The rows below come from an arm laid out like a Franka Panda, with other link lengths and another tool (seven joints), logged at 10 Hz.
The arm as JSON. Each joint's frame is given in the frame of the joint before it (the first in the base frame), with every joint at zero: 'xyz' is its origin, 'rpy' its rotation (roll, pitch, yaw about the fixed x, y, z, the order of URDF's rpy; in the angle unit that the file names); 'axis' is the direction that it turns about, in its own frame. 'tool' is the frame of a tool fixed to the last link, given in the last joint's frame.
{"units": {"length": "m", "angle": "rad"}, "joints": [
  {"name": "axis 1", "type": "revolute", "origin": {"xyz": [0.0, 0.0, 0.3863], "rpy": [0.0, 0.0, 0.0]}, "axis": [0.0, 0.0, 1.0]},
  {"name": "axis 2", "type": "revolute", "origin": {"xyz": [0.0, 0.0, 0.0], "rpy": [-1.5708, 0.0, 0.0]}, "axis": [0.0, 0.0, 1.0]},
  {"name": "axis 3", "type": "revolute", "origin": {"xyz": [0.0, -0.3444, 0.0], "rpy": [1.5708, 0.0, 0.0]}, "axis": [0.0, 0.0, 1.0]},
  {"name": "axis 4", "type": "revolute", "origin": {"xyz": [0.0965, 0.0, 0.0], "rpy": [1.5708, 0.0, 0.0]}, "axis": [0.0, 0.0, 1.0]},
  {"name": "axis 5", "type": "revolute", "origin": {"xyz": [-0.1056, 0.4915, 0.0], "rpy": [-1.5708, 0.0, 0.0]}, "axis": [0.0, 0.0, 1.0]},
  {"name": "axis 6", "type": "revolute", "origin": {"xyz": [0.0, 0.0, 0.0], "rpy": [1.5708, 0.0, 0.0]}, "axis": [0.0, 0.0, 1.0]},
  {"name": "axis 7", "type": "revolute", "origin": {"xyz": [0.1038, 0.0, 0.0], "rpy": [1.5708, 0.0, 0.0]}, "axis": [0.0, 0.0, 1.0]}
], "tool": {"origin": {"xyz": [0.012, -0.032, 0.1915], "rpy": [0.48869, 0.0, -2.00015]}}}
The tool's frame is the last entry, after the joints.
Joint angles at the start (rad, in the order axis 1, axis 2, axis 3, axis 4, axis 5, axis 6, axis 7): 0.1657 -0.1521 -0.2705 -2.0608 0.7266 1.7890 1.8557
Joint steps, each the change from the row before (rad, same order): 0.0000 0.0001 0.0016 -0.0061 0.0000 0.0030 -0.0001; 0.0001 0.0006 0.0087 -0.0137 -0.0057 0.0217 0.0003; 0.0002 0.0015 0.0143 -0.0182 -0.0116 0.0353 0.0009; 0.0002 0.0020 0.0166 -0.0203 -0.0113 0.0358 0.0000; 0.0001 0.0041 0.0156 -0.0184 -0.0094 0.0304 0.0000; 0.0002 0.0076 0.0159 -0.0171 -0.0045 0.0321 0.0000; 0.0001 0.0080 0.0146 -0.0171 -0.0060 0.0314 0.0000; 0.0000 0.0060 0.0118 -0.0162 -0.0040 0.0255 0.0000; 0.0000 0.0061 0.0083 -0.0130 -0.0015 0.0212 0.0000; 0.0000 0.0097 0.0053 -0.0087 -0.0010 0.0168 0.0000
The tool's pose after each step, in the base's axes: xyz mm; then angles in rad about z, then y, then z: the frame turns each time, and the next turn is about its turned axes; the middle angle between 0 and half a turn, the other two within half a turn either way. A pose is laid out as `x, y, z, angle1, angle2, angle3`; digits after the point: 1 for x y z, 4 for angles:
662.9, 19.2, 493.5, 1.4690, 1.9086, -1.4757
663.0, 22.1, 485.7, 1.4653, 1.9204, -1.4775
663.8, 26.6, 475.0, 1.4588, 1.9420, -1.4848
663.8, 32.6, 463.0, 1.4557, 1.9639, -1.4913
663.4, 38.7, 450.7, 1.4561, 1.9833, -1.4937
663.6, 45.3, 437.4, 1.4547, 1.9997, -1.4954
663.3, 50.8, 423.8, 1.4535, 2.0172, -1.4966
662.1, 55.2, 411.8, 1.4533, 2.0309, -1.4958
661.1, 58.0, 401.5, 1.4513, 2.0408, -1.4943
660.9, 59.4, 391.1, 1.4500, 2.0496, -1.4897

